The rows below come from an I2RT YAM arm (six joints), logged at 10 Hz.
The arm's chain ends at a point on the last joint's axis. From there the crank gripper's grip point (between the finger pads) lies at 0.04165 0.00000 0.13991 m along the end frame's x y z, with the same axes.
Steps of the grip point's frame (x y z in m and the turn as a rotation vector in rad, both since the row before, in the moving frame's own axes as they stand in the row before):
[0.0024, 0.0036, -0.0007, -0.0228, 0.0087, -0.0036]
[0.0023, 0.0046, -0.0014, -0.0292, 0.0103, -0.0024]
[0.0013, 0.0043, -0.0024, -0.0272, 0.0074, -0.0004]
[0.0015, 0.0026, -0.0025, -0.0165, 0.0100, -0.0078]
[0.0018, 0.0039, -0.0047, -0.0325, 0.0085, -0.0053]
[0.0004, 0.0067, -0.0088, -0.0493, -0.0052, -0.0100]
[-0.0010, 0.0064, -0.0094, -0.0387, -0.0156, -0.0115]
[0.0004, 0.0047, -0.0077, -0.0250, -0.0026, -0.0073]
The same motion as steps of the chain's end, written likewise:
[0.0012, 0.0006, -0.0003, -0.0228, 0.0087, -0.0036]
[0.0009, 0.0006, -0.0009, -0.0292, 0.0103, -0.0024]
[0.0003, 0.0005, -0.0020, -0.0272, 0.0074, -0.0004]
[0.0001, 0.0006, -0.0021, -0.0165, 0.0100, -0.0078]
[0.0006, -0.0004, -0.0043, -0.0325, 0.0085, -0.0053]
[0.0011, 0.0002, -0.0089, -0.0493, -0.0052, -0.0100]
[0.0012, 0.0014, -0.0099, -0.0387, -0.0156, -0.0115]
[0.0008, 0.0015, -0.0078, -0.0250, -0.0026, -0.0073]

